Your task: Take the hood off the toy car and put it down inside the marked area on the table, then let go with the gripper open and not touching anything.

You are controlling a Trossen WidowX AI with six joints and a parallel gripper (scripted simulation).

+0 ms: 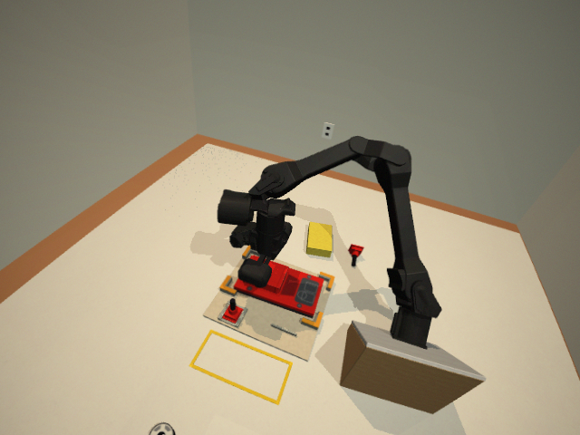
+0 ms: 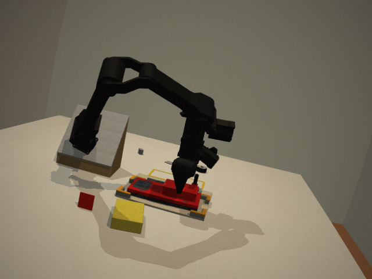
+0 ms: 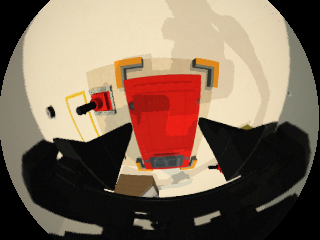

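The red hood is right at my gripper tip. Round my gripper tip: black ring: 37 cm to the left, 3 cm below; then yellow block: 7 cm behind, 21 cm to the right, 3 cm below; then tan baseplate: 3 cm behind, 1 cm to the left, 3 cm below.
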